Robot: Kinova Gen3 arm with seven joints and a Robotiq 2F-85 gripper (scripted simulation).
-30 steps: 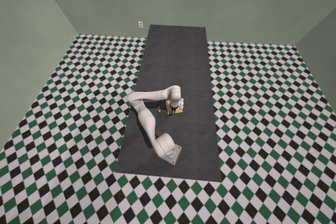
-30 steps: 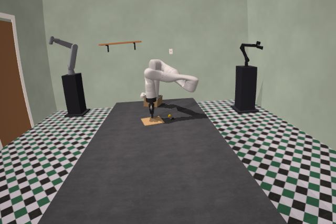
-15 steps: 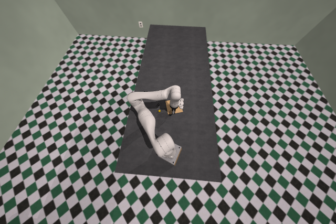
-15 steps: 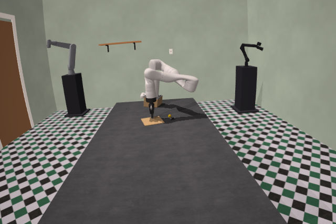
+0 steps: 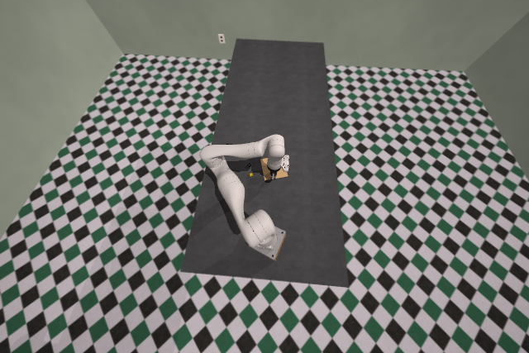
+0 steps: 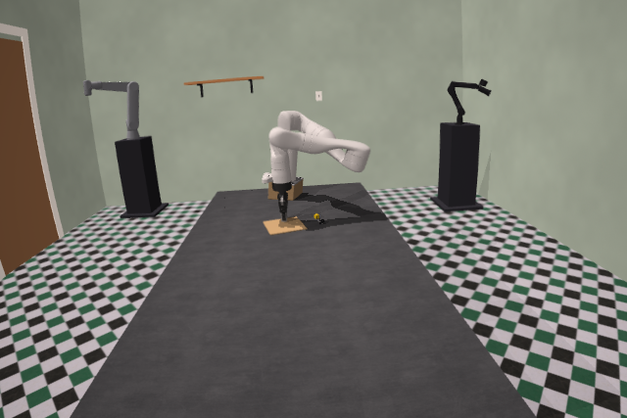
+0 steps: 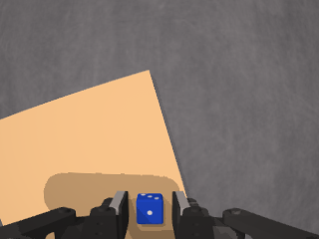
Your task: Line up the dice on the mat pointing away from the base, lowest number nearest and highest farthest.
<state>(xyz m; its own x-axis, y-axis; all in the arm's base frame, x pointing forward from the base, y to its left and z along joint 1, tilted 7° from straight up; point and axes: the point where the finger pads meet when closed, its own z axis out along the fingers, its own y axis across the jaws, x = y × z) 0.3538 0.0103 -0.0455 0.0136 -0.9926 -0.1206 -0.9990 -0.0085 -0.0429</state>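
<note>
My hand is 10 mm above the blue die. Round my hand: black die: 150 mm to the left, 40 mm ahead, 20 mm below; then yellow die: 130 mm to the left, 20 mm below, 20 mm behind; then tan mat: 50 mm ahead, 20 mm below.
</note>
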